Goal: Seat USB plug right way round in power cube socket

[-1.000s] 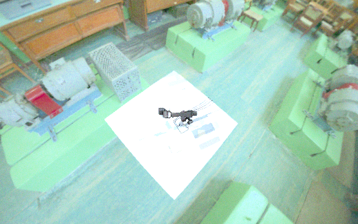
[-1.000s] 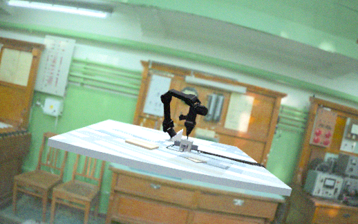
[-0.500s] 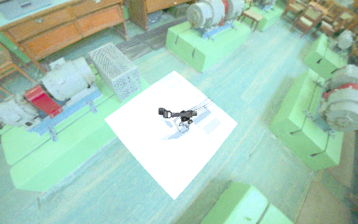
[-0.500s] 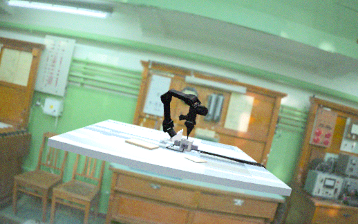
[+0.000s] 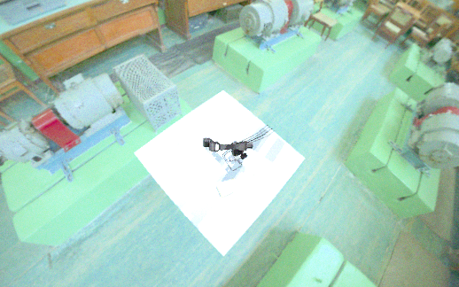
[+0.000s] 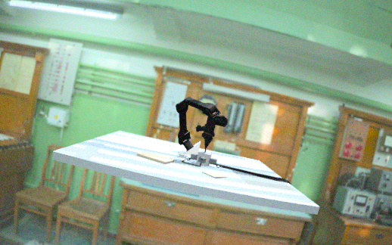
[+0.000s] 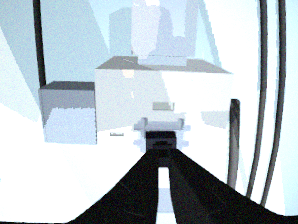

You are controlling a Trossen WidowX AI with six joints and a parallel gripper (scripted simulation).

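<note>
The USB socket is 4 cm below my gripper tip. The rest, counted from my gripper tip: dark USB plug 2 cm below.
</note>
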